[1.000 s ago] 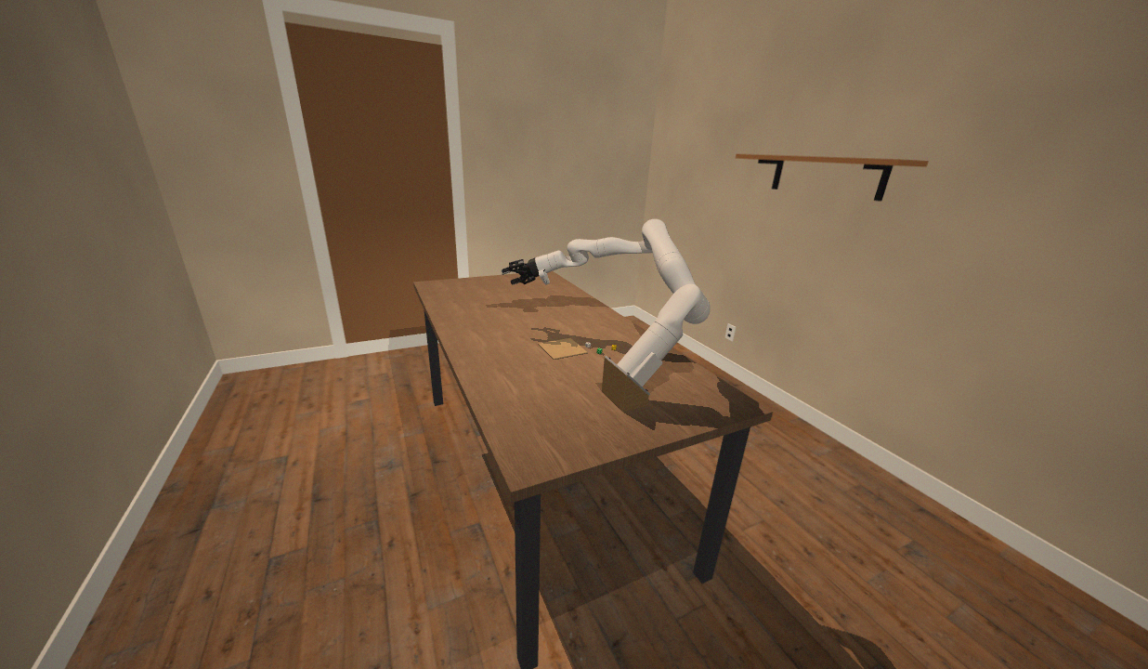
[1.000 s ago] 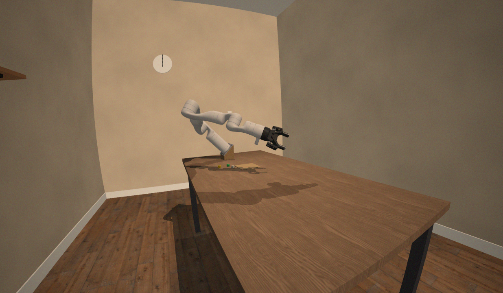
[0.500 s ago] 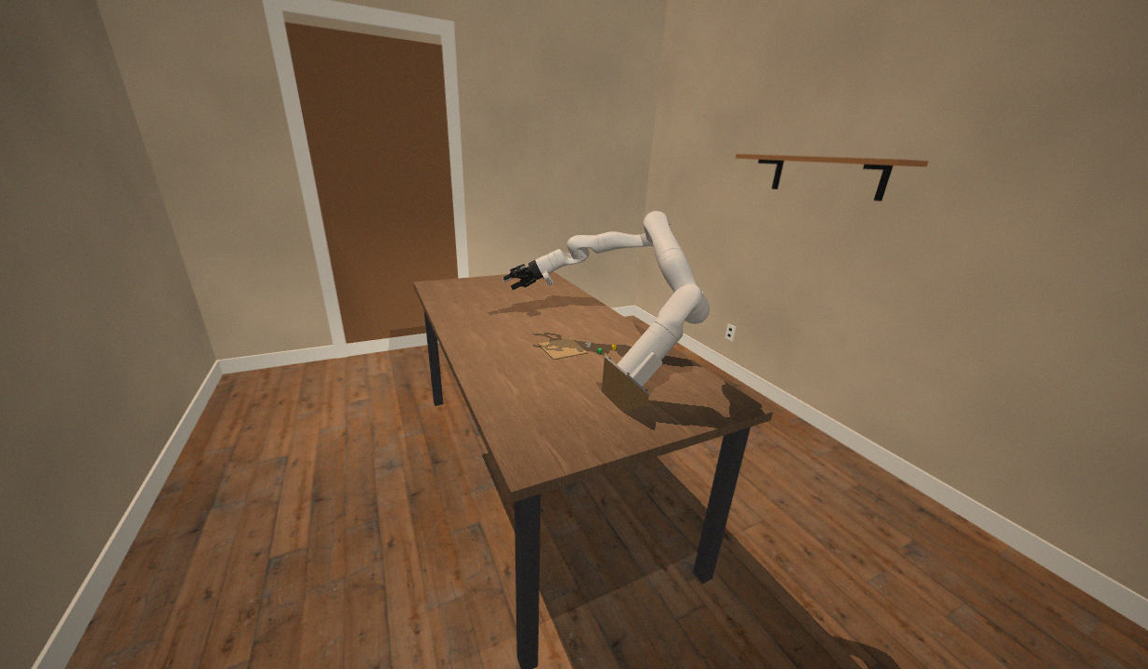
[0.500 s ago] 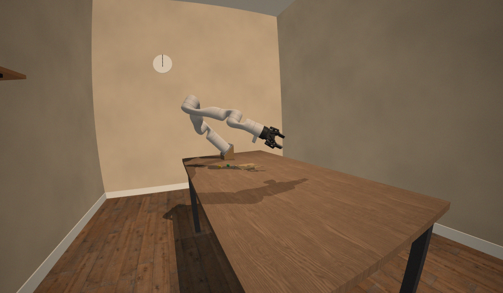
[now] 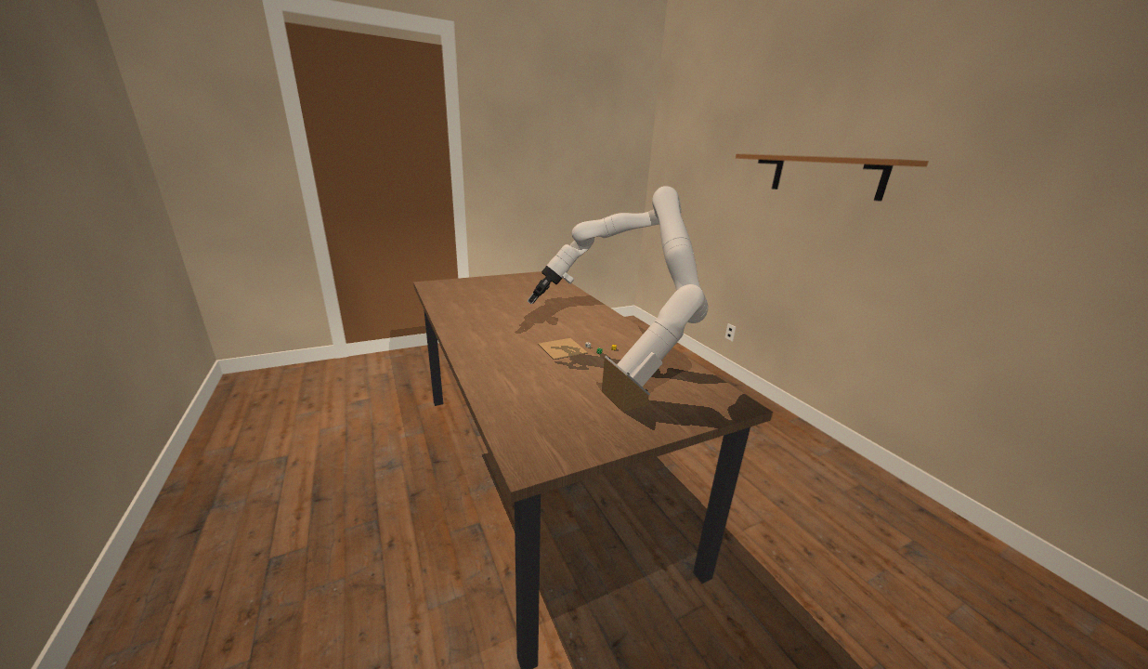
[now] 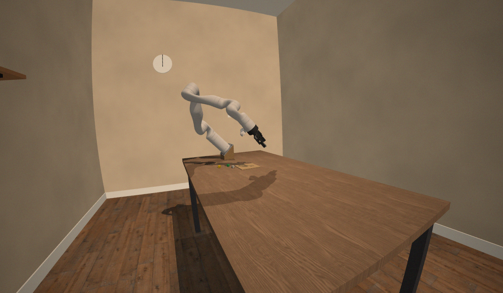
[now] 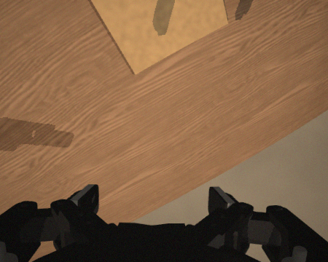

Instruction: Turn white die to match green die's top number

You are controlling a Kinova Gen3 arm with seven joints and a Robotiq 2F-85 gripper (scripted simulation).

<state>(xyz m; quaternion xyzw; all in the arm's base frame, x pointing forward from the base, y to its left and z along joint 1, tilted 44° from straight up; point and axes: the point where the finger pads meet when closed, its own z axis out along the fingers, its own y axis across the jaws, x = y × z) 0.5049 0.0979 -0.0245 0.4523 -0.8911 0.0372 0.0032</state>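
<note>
Now: the green die 20 cm behind my hand, 19 cm to the right of it and 16 cm below it. From my hand the other things lie so: tan mat: 16 cm below, 11 cm behind, 8 cm to the right; then white die: 18 cm to the right, 16 cm below, 13 cm behind; then yellow die: 26 cm to the right, 20 cm behind, 16 cm below.
</note>
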